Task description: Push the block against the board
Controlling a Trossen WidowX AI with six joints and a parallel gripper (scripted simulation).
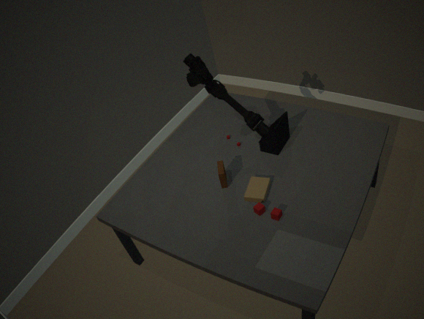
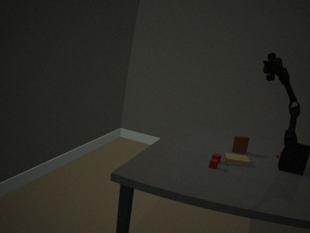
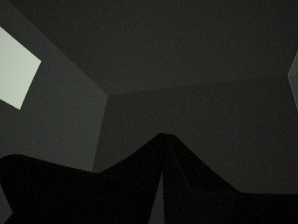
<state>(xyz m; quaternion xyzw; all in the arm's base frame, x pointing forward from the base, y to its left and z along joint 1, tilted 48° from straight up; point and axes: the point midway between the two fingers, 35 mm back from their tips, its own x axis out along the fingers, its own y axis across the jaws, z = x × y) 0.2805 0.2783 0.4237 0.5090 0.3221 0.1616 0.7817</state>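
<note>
Right now my gripper tip is 560 mm above the square block, 50 mm short of it and 10 mm to the left of it. Round my gripper tip: tan board: 590 mm below, 200 mm to the left, 60 mm ahead.
</note>
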